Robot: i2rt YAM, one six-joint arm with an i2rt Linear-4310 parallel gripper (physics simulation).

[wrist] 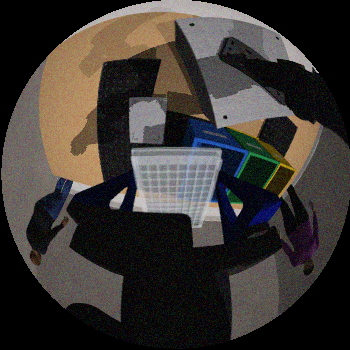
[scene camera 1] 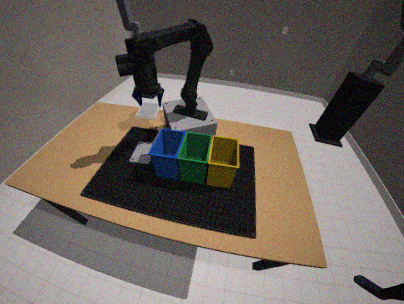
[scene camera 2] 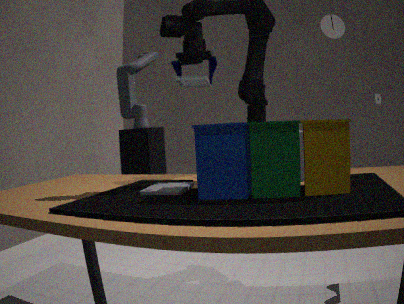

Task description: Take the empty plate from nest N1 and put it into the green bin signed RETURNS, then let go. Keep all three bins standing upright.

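Seen in the pictures: gripper, fingertip midpoint: (wrist: 175,173) (scene camera 1: 151,106) (scene camera 2: 195,85); arm's base, link origin: (wrist: 262,71) (scene camera 1: 190,112).
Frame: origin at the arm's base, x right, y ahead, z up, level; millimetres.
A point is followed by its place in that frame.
My gripper (scene camera 1: 148,100) @(x 127, y 205, z 135 mm) (scene camera 2: 195,79) @(x 127, y 205, z 135 mm) (wrist: 175,173) @(x 127, y 205, z 135 mm) is shut on the clear plate (scene camera 1: 148,110) @(x 111, y 253, z 148 mm) (scene camera 2: 194,81) @(x 104, y 270, z 137 mm) (wrist: 172,175) @(x 131, y 202, z 142 mm), with a fingertip on each side of it. It holds the plate roughly level, high above the table, behind and to the left of the bins. The green bin (scene camera 1: 195,160) @(x -136, y 358, z 17 mm) (scene camera 2: 275,160) @(x -121, y 358, z -75 mm) (wrist: 256,167) @(x -169, y 253, z -54 mm) stands upright between the blue bin (scene camera 1: 166,157) @(x -12, y 375, z 13 mm) (scene camera 2: 222,162) @(x 5, y 371, z -75 mm) (wrist: 215,145) @(x -36, y 269, z -152 mm) and the yellow bin (scene camera 1: 222,167) @(x -252, y 344, z -4 mm) (scene camera 2: 326,157) @(x -249, y 345, z -73 mm) (wrist: 281,180) @(x -301, y 242, z -13 mm), which are upright too. The signs are too small to read. The grey nest (scene camera 1: 140,152) @(x 227, y 261, z -152 mm) (scene camera 2: 166,188) @(x 199, y 287, z -152 mm) (wrist: 146,120) @(x 211, y 248, z -152 mm) holds no plate.
The black mat (scene camera 1: 170,205) @(x -62, y 504, z -164 mm) (scene camera 2: 125,210) @(x 185, y 531, z -164 mm) (wrist: 117,100) @(x 327, y 196, z -164 mm) lies on the wooden table (scene camera 1: 285,200) @(x -605, y 326, z -177 mm) (scene camera 2: 30,200) @(x 603, y 483, z -177 mm) (wrist: 65,110) @(x 615, y 241, z -177 mm) under the bins and nest. The grey arm base (scene camera 1: 197,123) @(x -63, y 70, z -13 mm) (wrist: 192,75) @(x 121, y 74, z -107 mm) stands behind the bins. Two people show low in the wrist view.
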